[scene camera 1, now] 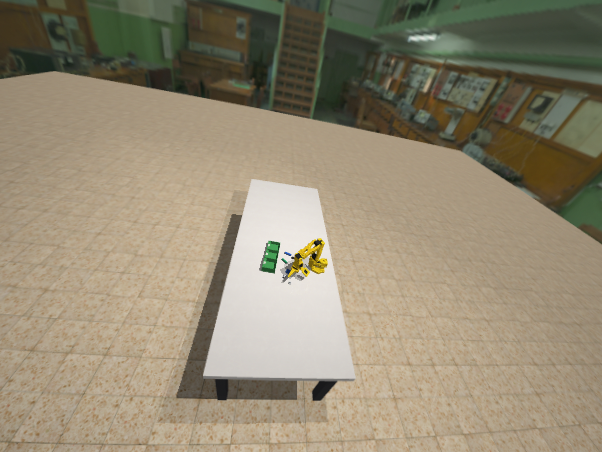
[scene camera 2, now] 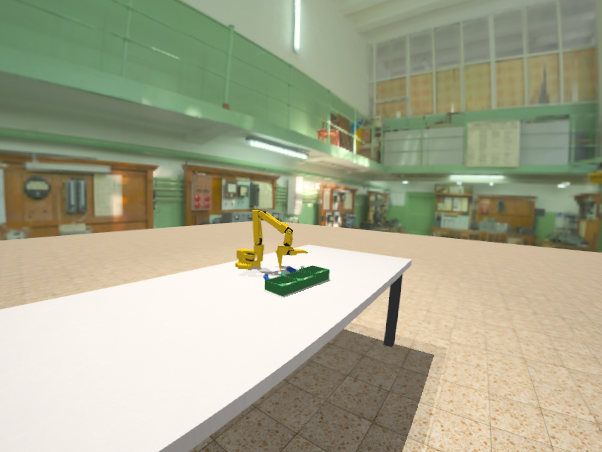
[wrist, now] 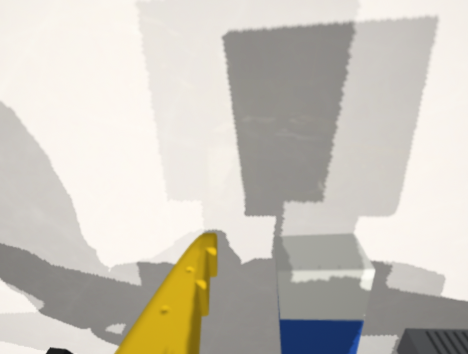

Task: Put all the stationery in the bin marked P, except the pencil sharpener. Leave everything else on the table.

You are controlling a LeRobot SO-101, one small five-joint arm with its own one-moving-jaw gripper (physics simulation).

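Frame: origin at the arm's base, x ahead, y left, z up, level; centimetres.
Seen in the pictures: hand, tool point: [scene camera 1: 297, 272] [scene camera 2: 281, 268] [wrist: 216, 248]; arm's base, link origin: [scene camera 1: 314, 267] [scene camera 2: 251, 267].
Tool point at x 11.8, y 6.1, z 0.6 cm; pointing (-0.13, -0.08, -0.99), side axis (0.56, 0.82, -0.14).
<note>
Offsets run from my tool point to a thing's top centre. "*": to the spot under its first point. Level surfaces: height alone.
My gripper [scene camera 1: 298, 275] [scene camera 2: 294, 260] is fully open, with its fixed jaw low over the table. In the wrist view the yellow notched jaw [wrist: 192, 295] stands left of a block with a white end and blue body @[dx +4.3, dy +1.0, dz +0.7 cm] [wrist: 325, 290], a gap between them. The block looks like an eraser; its lower part is cut off. A dark grey ridged block @[* dx +7.4, dy +4.1, dz -0.1 cm] [wrist: 435, 342], which looks like the sharpener, shows at the lower right. A blue piece @[dx +6.2, dy -15.2, dz +0.9 cm] [scene camera 1: 287, 254] and a green piece @[dx +8.2, dy -8.2, dz +0.9 cm] [scene camera 1: 284, 261] lie between arm and bins. The green bins @[dx +17.2, dy -10.7, dz +3.4 cm] [scene camera 1: 269, 264] [scene camera 2: 283, 288] stand in a joined row; their letters are unreadable.
The white table @[dz -0.6 cm] [scene camera 1: 280, 325] [scene camera 2: 175, 345] carries the arm and the bins. A small grey piece @[dx +5.1, dy +8.6, dz +0.3 cm] [scene camera 1: 289, 283] lies near the jaws. A black edge of something @[* dx +2.1, dy -11.6, dz -0.4 cm] [wrist: 59, 351] shows at the wrist view's bottom left. Arm shadows cross the table around the eraser.
</note>
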